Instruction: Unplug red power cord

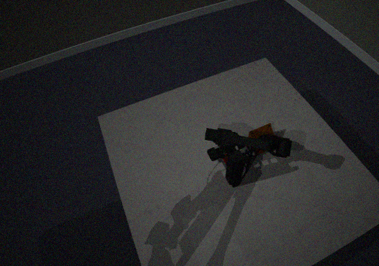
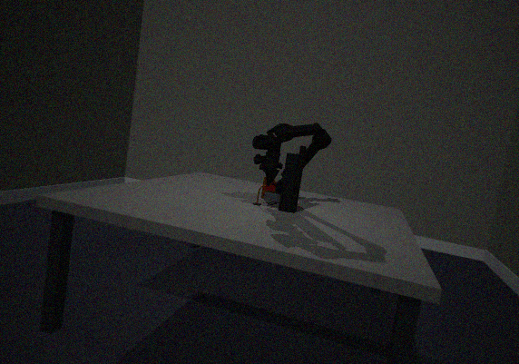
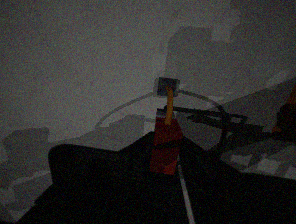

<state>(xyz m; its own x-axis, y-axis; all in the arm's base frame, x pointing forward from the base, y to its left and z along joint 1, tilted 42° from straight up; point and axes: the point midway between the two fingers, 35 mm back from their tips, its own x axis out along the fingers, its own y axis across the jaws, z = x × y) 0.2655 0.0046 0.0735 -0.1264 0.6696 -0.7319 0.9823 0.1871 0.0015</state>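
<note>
Now: the red plug 30 mm to the left of my gripper tip and 10 mm behind it.
</note>
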